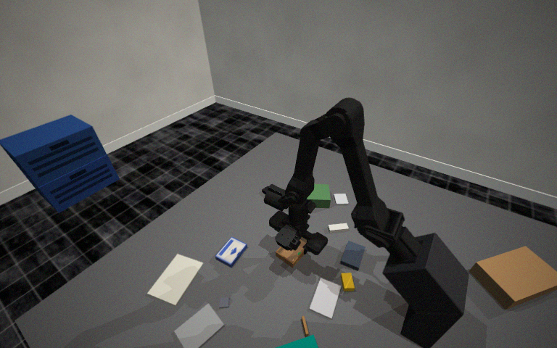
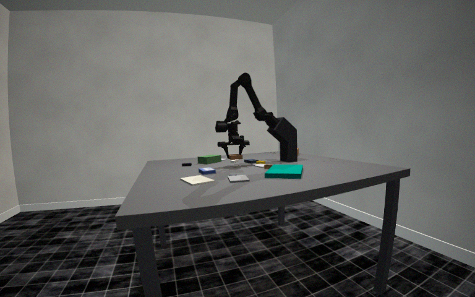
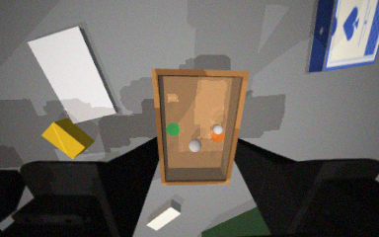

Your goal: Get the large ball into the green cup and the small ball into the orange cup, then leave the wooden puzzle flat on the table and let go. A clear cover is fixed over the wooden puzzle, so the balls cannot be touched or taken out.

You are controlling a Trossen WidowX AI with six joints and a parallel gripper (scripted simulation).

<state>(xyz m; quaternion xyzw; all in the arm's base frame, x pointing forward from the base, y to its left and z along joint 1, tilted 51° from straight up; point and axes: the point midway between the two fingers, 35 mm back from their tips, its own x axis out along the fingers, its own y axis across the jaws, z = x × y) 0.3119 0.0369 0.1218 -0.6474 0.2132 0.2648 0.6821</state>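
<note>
Right now my hand is 3 cm above the wooden puzzle and 1 cm to the right of it. Also, from my hand: slate-blue block 14 cm behind, 13 cm to the right, 8 cm below; then yellow block 18 cm behind, 8 cm below, 3 cm to the right; then white sheet 16 cm behind, 9 cm below, 5 cm to the left.
</note>
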